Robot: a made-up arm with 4 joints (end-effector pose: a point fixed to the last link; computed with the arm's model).
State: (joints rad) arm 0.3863 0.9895 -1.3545 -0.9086
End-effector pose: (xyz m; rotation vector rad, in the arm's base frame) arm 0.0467 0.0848 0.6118 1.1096 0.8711 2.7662
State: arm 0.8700 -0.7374 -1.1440 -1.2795
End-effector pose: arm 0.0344 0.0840 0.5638 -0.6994 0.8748 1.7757
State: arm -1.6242 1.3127 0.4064 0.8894
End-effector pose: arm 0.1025 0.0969 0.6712 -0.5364 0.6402 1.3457
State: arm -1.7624 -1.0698 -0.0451 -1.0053
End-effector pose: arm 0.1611 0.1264 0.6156 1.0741 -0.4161 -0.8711
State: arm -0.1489 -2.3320 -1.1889 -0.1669
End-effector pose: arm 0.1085 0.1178 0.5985 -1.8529 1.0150 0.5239
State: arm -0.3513 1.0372 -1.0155 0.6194
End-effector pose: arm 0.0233 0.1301 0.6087 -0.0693 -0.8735 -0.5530
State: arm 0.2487 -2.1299 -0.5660 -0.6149
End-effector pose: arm 0.0845 0.0900 0.6039 -1.6166 1.6673 1.1253
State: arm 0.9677 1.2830 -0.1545 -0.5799
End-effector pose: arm 0.0756 0.1176 0.5859 -1.3257 0.6321 -1.8700
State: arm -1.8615 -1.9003 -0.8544 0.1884
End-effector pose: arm 0.0827 0.1195 0.5856 2.7941 -0.1569 -1.1165
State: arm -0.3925 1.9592 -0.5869 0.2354
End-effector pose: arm 0.0762 0.1272 0.6321 -0.8911 0.1546 -0.3167
